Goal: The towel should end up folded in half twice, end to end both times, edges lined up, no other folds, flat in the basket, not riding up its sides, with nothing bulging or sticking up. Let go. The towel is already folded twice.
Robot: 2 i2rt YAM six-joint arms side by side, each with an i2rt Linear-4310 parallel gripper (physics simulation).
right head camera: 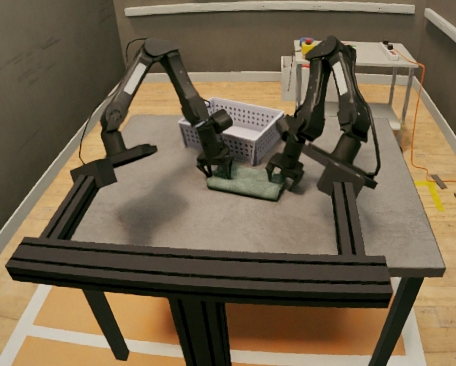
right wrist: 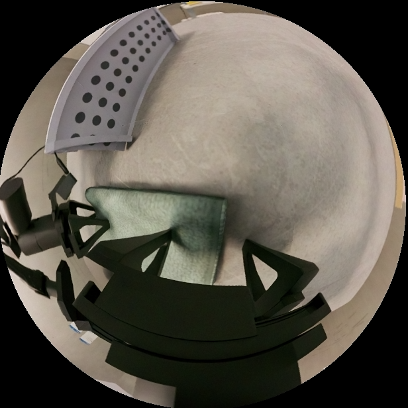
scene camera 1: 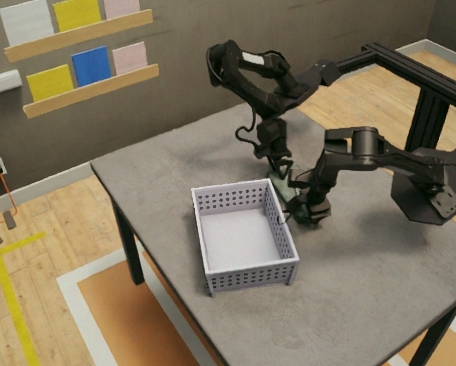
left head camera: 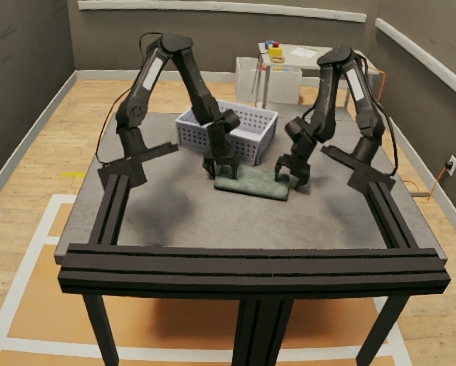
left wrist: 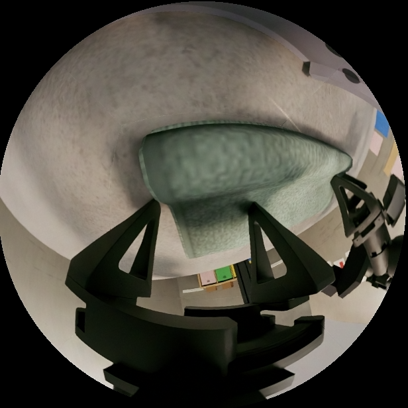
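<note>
The green towel (left head camera: 252, 188) (right head camera: 247, 187) (scene camera 1: 284, 189) (left wrist: 215, 160) (right wrist: 160, 205) lies folded on the table in front of the basket, with a rounded, thick front edge. The lilac basket (left head camera: 267, 136) (right head camera: 270, 137) (scene camera 1: 250, 278) (right wrist: 75, 70) stands behind it, empty. My left gripper (left head camera: 223, 177) (right head camera: 218, 176) (left wrist: 204, 204) is open at the towel's left end, one fingertip beyond the edge and the other over or on the cloth. My right gripper (left head camera: 289, 183) (right head camera: 282, 184) (right wrist: 208, 240) is open at the right end, straddling that edge in the same way. Contact is unclear.
The black frame beam (left head camera: 250, 270) (right head camera: 200, 270) runs along the near table edge. In the left head camera, a side table (left head camera: 292, 61) and a white bin (left head camera: 245, 82) stand behind the table. The two arms stand close together over the towel, near the basket's front wall.
</note>
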